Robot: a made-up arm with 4 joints.
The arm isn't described. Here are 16 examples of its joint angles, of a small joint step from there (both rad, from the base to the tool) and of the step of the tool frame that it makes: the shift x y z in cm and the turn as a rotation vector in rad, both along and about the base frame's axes.
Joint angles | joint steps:
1: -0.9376 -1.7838 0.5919 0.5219 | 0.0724 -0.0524 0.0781 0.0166
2: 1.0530 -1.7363 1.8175 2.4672 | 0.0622 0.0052 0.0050 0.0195
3: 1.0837 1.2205 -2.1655 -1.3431 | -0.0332 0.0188 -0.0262 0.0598
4: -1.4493 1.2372 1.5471 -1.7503 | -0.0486 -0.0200 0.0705 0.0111
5: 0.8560 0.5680 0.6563 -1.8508 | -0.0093 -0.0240 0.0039 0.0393
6: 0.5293 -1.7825 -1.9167 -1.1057 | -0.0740 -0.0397 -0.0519 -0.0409
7: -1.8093 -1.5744 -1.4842 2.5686 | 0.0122 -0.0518 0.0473 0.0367
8: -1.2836 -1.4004 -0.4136 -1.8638 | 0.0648 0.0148 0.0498 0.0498
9: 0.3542 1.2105 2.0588 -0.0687 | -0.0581 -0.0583 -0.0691 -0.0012
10: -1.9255 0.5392 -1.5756 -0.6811 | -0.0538 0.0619 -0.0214 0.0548
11: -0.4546 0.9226 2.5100 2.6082 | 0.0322 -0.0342 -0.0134 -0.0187
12: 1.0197 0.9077 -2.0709 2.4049 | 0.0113 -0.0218 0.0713 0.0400
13: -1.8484 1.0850 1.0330 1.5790 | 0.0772 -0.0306 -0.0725 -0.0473
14: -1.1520 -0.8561 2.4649 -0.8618 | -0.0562 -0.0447 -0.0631 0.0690
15: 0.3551 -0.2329 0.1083 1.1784 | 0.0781 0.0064 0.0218 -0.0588
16: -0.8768 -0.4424 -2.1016 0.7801 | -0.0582 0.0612 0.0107 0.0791
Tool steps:
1: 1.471 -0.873 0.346 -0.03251 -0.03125 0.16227
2: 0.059 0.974 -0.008 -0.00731 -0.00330 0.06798
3: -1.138 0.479 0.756 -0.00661 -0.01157 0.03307
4: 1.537 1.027 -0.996 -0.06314 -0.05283 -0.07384
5: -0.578 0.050 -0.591 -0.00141 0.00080 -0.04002
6: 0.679 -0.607 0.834 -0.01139 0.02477 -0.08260
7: 0.476 -1.024 0.837 -0.08323 0.01047 0.06976
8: 0.233 -0.604 -0.458 0.02914 -0.04322 0.09737
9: -2.439 1.324 -0.928 -0.03349 -0.03116 -0.00548
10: 3.142 -0.253 1.031 0.03357 0.04564 -0.06057
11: -0.534 -1.295 -0.664 -0.02151 -0.03123 0.03884
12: 0.230 0.100 -0.781 0.09604 0.00054 0.00199
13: -2.179 0.495 -0.337 0.02206 0.04244 0.14697
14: 0.595 -0.091 -0.450 -0.02937 0.06960 -0.08132
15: 1.076 -1.865 -0.179 0.02537 -0.01548 0.13840
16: -0.676 2.793 1.196 -0.04907 0.04224 -0.05225
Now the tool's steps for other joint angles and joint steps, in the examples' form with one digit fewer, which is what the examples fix.
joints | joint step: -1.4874 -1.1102 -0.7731 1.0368 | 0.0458 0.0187 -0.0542 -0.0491
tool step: -0.36 -0.17 -0.42 0.0575 0.0505 0.0025
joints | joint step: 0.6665 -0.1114 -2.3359 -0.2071 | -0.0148 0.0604 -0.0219 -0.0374
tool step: -1.43 -0.59 2.05 -0.0623 0.0703 -0.0380
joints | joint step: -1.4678 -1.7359 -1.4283 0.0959 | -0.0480 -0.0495 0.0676 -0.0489
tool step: 0.09 -0.34 1.06 -0.0385 0.0488 0.0416
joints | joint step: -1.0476 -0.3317 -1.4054 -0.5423 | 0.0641 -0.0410 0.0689 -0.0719
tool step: -0.73 -2.42 -0.25 0.0699 -0.0611 0.1385
